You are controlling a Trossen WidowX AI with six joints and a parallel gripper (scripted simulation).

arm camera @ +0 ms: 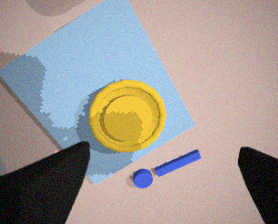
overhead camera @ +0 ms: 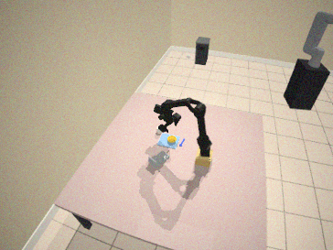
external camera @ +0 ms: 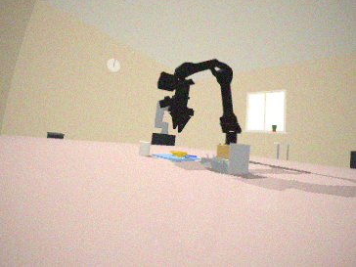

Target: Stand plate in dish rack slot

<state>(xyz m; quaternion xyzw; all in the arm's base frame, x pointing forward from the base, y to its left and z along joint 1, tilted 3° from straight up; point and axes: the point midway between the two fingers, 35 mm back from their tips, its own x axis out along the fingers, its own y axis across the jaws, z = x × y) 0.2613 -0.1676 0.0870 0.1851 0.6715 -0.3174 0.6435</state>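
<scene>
Right now the yellow plate is 2 cm to the left of my gripper tip and 9 cm below it. Round my gripper tip: small white cup 11 cm ahead, 7 cm to the right, 8 cm below; light blue mat 2 cm ahead, 2 cm to the left, 11 cm below; blue spoon 9 cm behind, 4 cm to the left, 10 cm below.
</scene>
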